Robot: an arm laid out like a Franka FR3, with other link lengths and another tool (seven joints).
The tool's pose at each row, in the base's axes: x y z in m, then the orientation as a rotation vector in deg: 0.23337, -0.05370, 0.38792, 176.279, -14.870, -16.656; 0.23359, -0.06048, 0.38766, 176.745, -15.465, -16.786; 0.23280, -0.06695, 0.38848, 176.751, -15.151, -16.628; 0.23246, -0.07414, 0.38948, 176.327, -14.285, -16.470; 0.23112, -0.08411, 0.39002, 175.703, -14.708, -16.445; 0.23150, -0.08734, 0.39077, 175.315, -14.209, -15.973; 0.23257, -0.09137, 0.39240, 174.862, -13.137, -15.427; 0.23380, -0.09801, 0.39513, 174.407, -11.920, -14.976; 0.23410, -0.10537, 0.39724, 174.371, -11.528, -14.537; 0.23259, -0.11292, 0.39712, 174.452, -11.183, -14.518; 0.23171, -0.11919, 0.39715, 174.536, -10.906, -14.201; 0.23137, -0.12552, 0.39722, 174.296, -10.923, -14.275
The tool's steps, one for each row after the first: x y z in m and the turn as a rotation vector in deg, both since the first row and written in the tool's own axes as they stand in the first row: 0.00141, 0.00663, 0.00038, 0.549, -0.106, 0.304; 0.00160, 0.01318, -0.00012, 0.504, 0.002, 0.109; 0.00230, 0.02037, -0.00086, -0.042, 0.131, -0.373; 0.00260, 0.03044, -0.00090, -0.598, 0.153, -0.014; 0.00338, 0.03360, -0.00162, -1.067, 0.478, -0.265; 0.00480, 0.03749, -0.00333, -1.678, 0.866, -0.872; 0.00662, 0.04399, -0.00608, -2.300, 1.196, -1.579; 0.00778, 0.05131, -0.00803, -2.397, 1.492, -1.817; 0.00762, 0.05898, -0.00744, -2.361, 1.509, -2.049; 0.00783, 0.06530, -0.00715, -2.320, 1.720, -2.232; 0.00856, 0.07160, -0.00700, -2.553, 1.678, -2.190
